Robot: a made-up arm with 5 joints.
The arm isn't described. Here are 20 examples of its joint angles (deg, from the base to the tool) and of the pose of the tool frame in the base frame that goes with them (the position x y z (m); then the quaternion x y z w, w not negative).
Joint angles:
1: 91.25 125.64 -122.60 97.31 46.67
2: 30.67 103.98 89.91 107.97 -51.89
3: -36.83 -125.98 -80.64 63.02 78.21
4: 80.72 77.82 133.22 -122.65 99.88
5: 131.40 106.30 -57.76 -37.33 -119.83
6: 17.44 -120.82 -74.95 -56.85 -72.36
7: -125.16 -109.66 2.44 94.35 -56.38
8: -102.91 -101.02 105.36 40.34 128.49
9: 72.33 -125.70 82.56 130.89 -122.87
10: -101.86 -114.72 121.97 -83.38 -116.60
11: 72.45 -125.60 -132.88 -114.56 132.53
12: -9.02 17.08 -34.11 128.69 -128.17
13: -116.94 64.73 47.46 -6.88 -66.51
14: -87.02 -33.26 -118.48 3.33 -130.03
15: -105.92 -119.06 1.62 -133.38 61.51
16: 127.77 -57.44 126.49 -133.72 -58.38
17: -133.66 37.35 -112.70 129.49 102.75
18: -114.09 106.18 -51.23 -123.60 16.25
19: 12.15 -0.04 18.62 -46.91 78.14
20: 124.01 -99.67 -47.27 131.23 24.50
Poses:
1: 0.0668 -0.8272 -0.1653 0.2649 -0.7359 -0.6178 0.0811
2: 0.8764 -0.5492 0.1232 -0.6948 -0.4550 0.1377 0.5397
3: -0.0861 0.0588 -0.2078 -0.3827 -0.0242 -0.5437 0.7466
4: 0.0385 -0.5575 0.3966 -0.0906 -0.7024 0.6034 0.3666
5: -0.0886 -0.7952 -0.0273 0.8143 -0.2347 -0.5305 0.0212
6: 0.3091 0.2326 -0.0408 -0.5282 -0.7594 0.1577 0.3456
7: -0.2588 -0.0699 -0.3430 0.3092 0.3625 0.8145 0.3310
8: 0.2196 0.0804 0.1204 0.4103 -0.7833 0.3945 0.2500
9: 0.0518 0.1250 -0.5048 0.6524 0.1065 -0.2480 0.7082
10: 0.3899 0.0839 -0.3374 -0.2773 -0.2611 0.2522 0.8895
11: 0.2471 -0.3901 -0.4557 0.1829 -0.0615 -0.2572 0.9469
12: 0.3027 0.3406 0.2042 0.1662 0.1948 -0.9036 0.3433
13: -0.5770 0.8034 0.2266 0.1669 0.7333 0.1886 0.6316
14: -0.0750 0.4613 0.0082 0.2816 -0.1467 0.6570 0.6837
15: 0.0651 0.0286 -0.4873 0.7419 -0.1662 -0.6490 0.0290
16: -0.3117 0.2052 0.1120 0.3322 0.8219 -0.2261 0.4037
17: -0.4246 0.4993 0.3884 0.9079 0.0575 0.3564 0.2133
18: -0.6440 0.8130 -0.0540 0.1894 -0.0582 0.9627 0.1844
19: 0.2606 -0.2204 0.6847 -0.4807 -0.2150 -0.3803 0.7603
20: 0.0642 -0.0100 -0.3048 0.2740 0.1668 -0.9342 0.1559
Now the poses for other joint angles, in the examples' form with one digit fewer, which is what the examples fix.
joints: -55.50 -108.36 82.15 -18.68 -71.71
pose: -0.101 -0.230 -0.142 -0.637 -0.024 -0.682 0.359
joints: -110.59 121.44 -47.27 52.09 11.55
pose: -0.275 0.719 -0.111 0.919 -0.231 -0.197 0.252
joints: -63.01 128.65 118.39 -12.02 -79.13
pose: 0.559 0.636 -0.390 0.430 0.053 -0.756 0.491
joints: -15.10 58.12 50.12 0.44 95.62
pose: 0.928 -0.026 0.266 -0.392 0.401 0.295 0.773
